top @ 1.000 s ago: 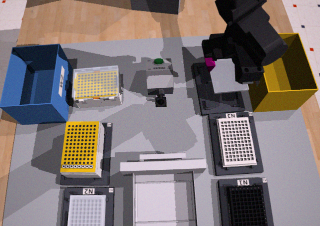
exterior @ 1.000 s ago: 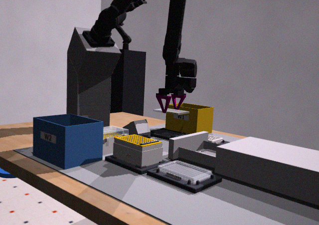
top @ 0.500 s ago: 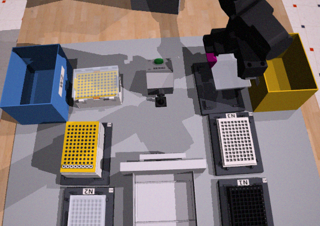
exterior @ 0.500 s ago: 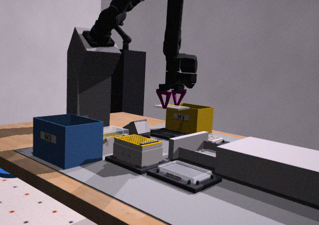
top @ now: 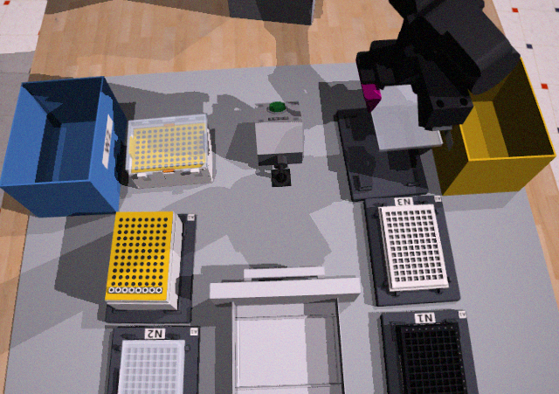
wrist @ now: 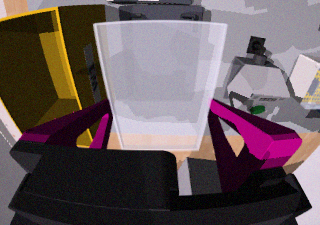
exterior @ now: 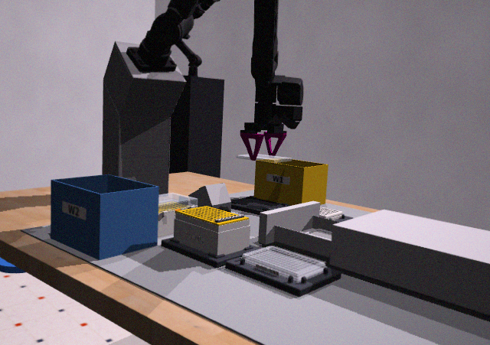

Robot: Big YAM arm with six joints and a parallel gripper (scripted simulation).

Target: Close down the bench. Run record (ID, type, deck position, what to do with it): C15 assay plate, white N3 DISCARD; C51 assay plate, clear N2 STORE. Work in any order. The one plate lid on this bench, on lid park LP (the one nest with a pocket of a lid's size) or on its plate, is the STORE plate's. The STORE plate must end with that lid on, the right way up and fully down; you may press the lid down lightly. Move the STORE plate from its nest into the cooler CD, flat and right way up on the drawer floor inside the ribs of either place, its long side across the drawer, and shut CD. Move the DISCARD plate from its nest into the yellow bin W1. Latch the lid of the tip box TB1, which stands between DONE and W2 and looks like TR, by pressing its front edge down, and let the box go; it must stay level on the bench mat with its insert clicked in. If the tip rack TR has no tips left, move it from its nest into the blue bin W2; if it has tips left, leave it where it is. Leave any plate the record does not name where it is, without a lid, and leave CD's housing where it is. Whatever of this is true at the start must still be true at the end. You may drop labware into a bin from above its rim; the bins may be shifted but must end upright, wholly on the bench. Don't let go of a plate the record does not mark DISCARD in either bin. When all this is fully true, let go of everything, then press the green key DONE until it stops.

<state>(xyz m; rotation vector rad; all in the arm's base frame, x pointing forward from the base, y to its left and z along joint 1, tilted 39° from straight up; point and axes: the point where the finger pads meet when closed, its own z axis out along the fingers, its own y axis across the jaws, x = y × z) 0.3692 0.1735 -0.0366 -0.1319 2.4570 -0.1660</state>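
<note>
Now: the plate lid right at my hand. Also, from my hand: lid park LP: 14 cm below; green DONE key: 5 cm behind, 17 cm to the right, 8 cm below; yellow bin W1: 1 cm behind, 15 cm to the left, 11 cm below.
</note>
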